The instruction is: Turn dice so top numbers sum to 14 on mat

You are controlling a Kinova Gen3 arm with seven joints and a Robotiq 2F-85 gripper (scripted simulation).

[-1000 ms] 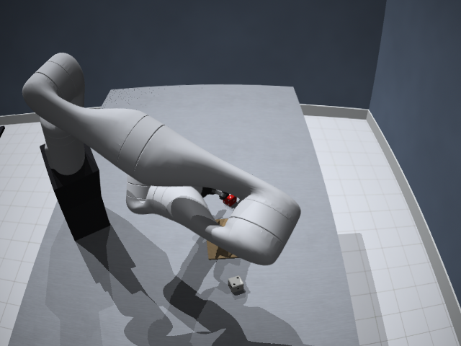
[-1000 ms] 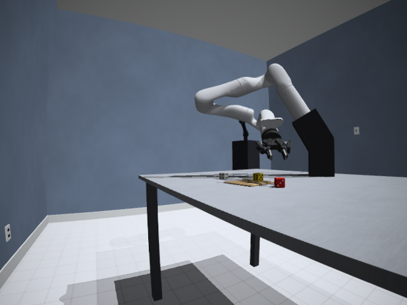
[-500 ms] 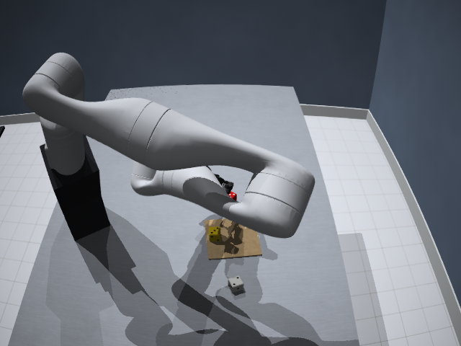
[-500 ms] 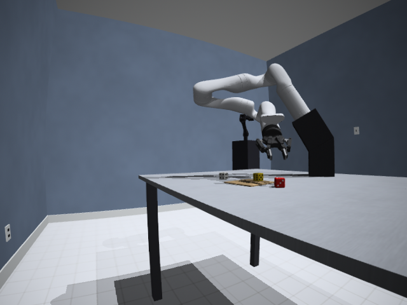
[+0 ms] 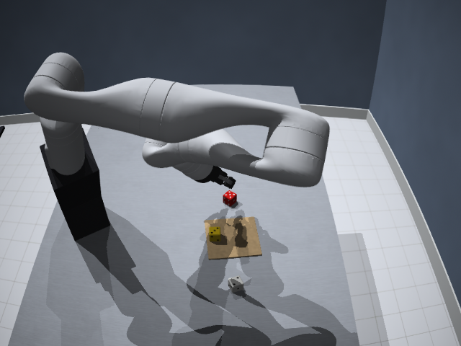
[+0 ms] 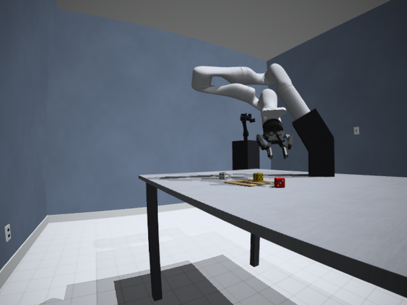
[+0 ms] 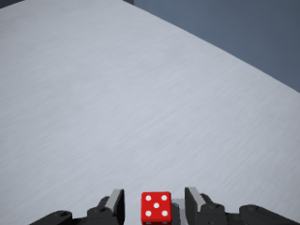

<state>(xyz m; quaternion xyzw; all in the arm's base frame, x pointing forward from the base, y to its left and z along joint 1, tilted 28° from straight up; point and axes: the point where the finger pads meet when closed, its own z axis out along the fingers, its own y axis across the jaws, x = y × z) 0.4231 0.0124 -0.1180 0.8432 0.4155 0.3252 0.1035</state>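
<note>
My gripper is now 9 cm above the red die, 3 cm short of it and 2 cm to the right of it. The rest, counted from my hand: tan mat: 12 cm to the right, 11 cm below; yellow die: 11 cm to the right, 9 cm below, 4 cm behind; white die: 28 cm to the right, 9 cm below, 2 cm behind.
</note>
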